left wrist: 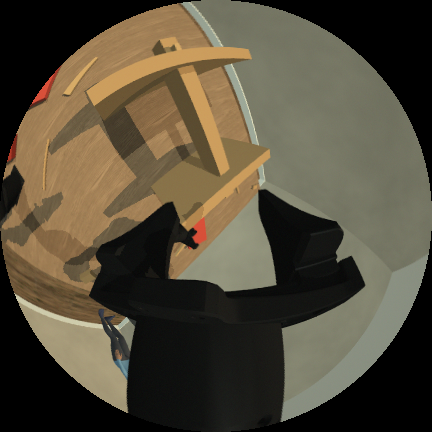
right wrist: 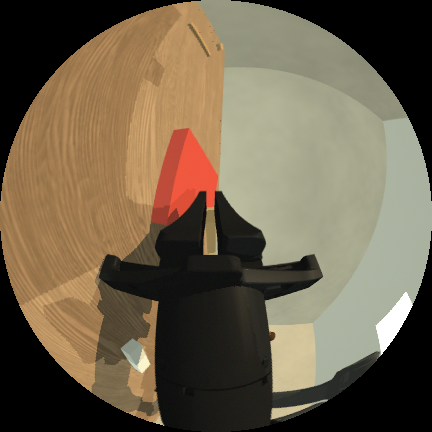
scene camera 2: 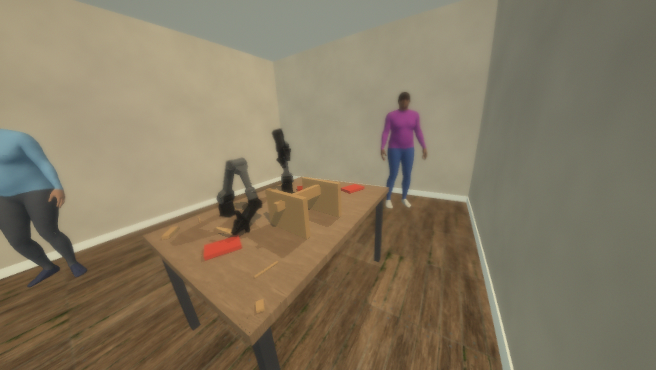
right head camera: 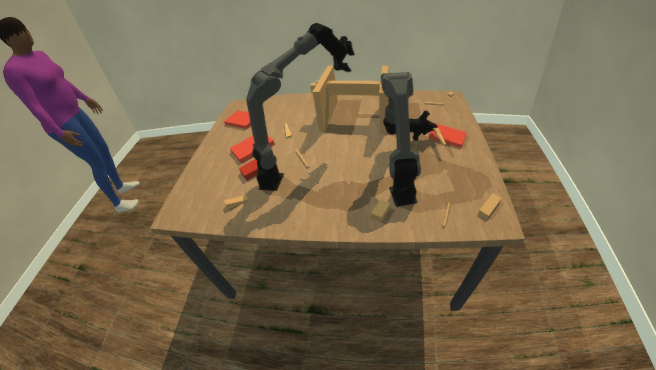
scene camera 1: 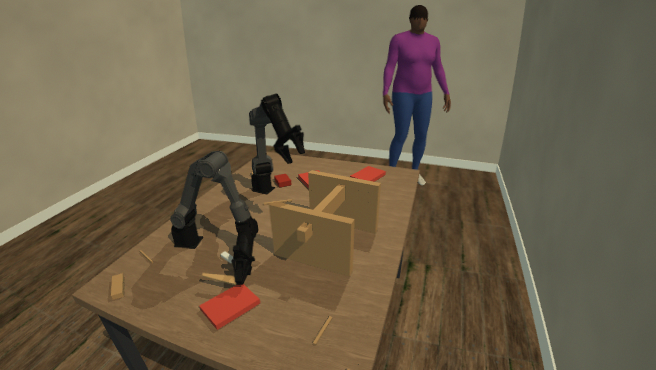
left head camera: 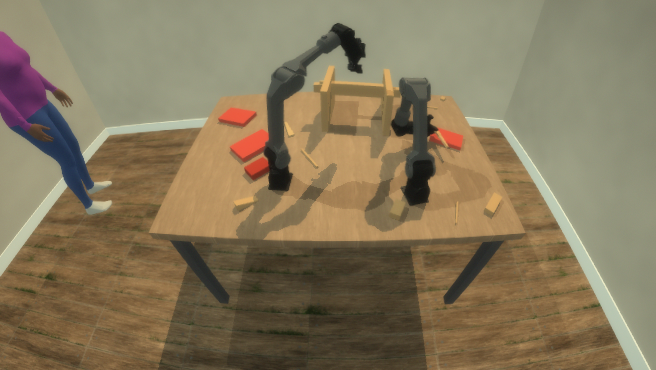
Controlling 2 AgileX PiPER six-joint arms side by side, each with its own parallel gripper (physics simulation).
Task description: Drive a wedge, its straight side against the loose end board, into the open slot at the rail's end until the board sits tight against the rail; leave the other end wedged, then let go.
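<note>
A wooden rail (left head camera: 357, 89) (right head camera: 353, 88) (scene camera 1: 331, 200) (left wrist: 200, 120) joins two upright boards. Its end stub (scene camera 1: 303, 233) (scene camera 2: 279, 205) passes through the near board (scene camera 1: 320, 250) (scene camera 2: 292, 217) in the scene views, with a dark slot on top. The stub at the other board (left head camera: 326, 102) (left wrist: 150, 75) also sticks out. My right gripper (left head camera: 436, 126) (right head camera: 435, 127) (scene camera 1: 241, 281) (scene camera 2: 236, 232) (right wrist: 210, 199) is shut on a wooden wedge (right head camera: 439, 135) (scene camera 1: 216, 277) (right wrist: 211, 235), low beside the red block. My left gripper (left head camera: 358, 70) (right head camera: 349, 60) (scene camera 1: 295, 156) (left wrist: 215, 205) is open and empty, high above the frame.
Red blocks (left head camera: 237, 117) (right head camera: 452, 136) (scene camera 1: 230, 306) lie on the table at both sides. A pale block (scene camera 1: 226, 257) (right wrist: 135, 355) lies near the right arm. Other wooden pieces (left head camera: 289, 129) (left head camera: 309, 158) (left head camera: 493, 204) (scene camera 1: 322, 330) lie scattered. A person (left head camera: 25, 95) stands beyond the table.
</note>
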